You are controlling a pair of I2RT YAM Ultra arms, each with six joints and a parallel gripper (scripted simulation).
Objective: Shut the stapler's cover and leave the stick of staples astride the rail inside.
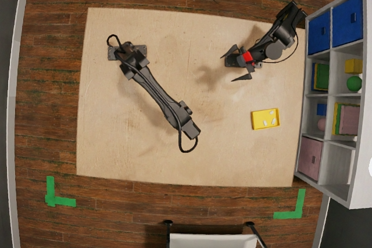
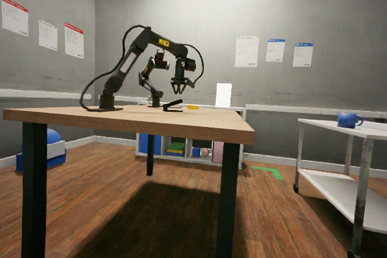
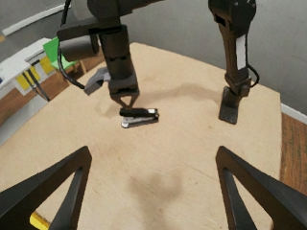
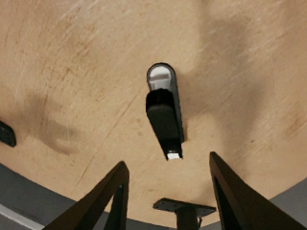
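Now: right hand 6 cm above the stapler cover, 2 cm to the left of it and 2 cm past it. Also, from my right hand: stapler (8 cm below, 2 cm to the right, 2 cm behind); then yellow tray (47 cm to the left, 10 cm below, 1 cm ahead).
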